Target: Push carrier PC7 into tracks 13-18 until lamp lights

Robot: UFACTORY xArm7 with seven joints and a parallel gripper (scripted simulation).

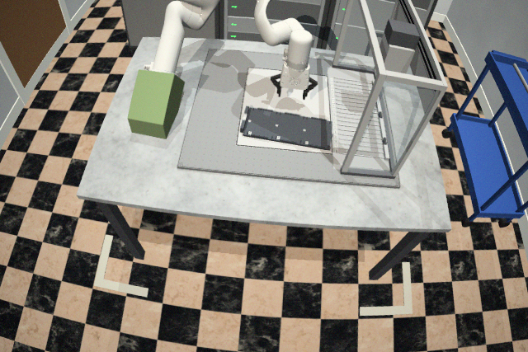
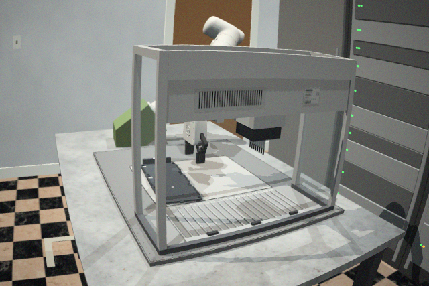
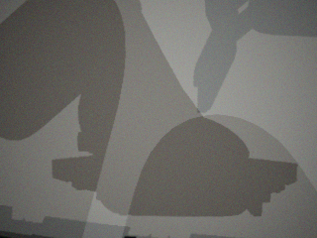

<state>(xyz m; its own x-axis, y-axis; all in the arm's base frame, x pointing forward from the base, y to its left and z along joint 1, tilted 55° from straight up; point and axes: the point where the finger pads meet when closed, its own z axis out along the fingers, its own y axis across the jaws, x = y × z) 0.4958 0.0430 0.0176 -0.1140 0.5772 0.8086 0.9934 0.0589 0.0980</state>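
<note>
Now: the carrier PC7 1 cm ahead of my hand, 10 cm to the right of it and 7 cm below it.
</note>
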